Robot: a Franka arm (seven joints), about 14 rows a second.
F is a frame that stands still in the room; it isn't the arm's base.
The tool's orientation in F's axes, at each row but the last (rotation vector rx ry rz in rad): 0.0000, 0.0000, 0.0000; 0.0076, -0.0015, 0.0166; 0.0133, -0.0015, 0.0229; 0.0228, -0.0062, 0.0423; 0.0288, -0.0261, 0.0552; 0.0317, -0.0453, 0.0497; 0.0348, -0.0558, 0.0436
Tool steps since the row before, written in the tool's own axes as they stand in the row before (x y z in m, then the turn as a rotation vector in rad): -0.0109, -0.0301, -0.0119, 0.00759, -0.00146, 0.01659; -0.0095, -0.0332, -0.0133, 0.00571, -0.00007, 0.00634; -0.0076, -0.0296, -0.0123, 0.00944, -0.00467, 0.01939; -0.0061, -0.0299, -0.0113, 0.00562, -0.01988, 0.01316; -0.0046, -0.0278, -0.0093, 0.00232, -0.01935, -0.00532; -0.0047, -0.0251, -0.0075, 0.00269, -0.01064, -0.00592; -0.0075, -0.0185, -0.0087, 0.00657, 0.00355, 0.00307
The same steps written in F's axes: -0.0109, -0.0301, -0.0119, 0.00759, -0.00146, 0.01659; -0.0089, -0.0333, -0.0136, 0.00570, -0.00002, 0.00635; -0.0069, -0.0296, -0.0127, 0.00952, -0.00471, 0.01934; -0.0048, -0.0299, -0.0120, 0.00638, -0.01992, 0.01274; -0.0028, -0.0277, -0.0102, 0.00352, -0.01903, -0.00580; -0.0031, -0.0250, -0.0085, 0.00348, -0.01030, -0.00611; -0.0062, -0.0185, -0.0097, 0.00623, 0.00371, 0.00355
